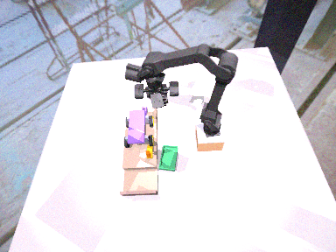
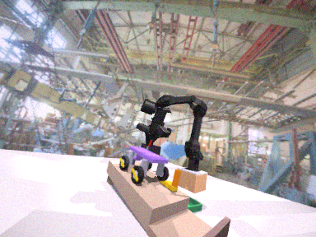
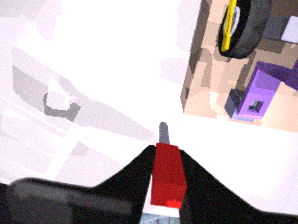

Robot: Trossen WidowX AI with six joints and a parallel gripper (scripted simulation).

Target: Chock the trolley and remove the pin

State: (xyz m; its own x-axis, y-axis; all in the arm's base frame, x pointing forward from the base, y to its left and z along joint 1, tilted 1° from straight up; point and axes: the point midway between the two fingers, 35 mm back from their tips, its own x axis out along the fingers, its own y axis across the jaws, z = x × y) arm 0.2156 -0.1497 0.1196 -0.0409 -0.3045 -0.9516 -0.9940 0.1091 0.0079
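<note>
My gripper tip is now 230 mm to the right of the green tray and 180 mm above it. The rest, counted from my gripper tip: brown ramp (110 mm ahead, 120 mm to the left, 130 mm below); red-headed stop pin (right at my gripper tip); purple trolley (110 mm ahead, 110 mm to the left, 60 mm below).
</note>
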